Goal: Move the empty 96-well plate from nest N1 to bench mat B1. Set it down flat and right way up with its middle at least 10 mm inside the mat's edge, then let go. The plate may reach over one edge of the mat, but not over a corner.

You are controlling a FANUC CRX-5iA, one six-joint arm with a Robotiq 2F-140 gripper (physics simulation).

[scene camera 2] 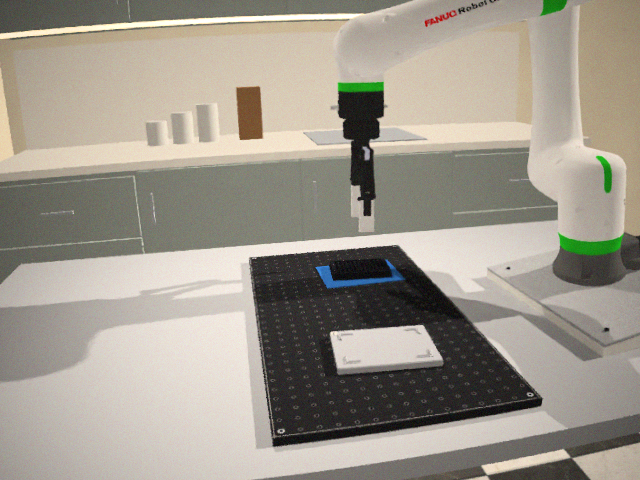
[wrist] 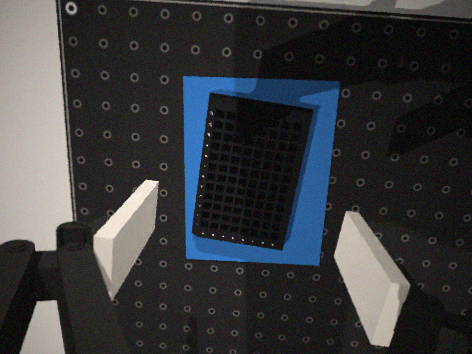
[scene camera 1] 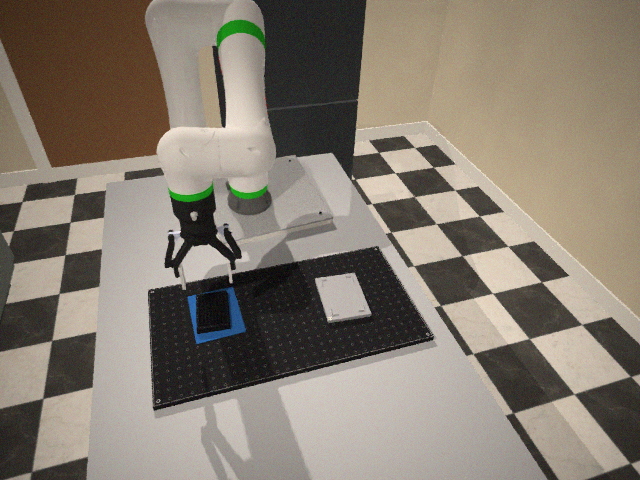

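The black 96-well plate lies flat, wells up, on the blue bench mat B1. It is turned slightly against the mat's edges, and in the wrist view blue shows around all its sides. My gripper is open and empty. It hangs well above the plate and the mat, apart from both, with its pale fingertips spread wider than the plate. The white nest N1 holds no plate.
The mat and the nest stand on a black perforated board on the grey table. The robot's base plate stands behind the board in scene camera 1. A counter with canisters is in the background of scene camera 2.
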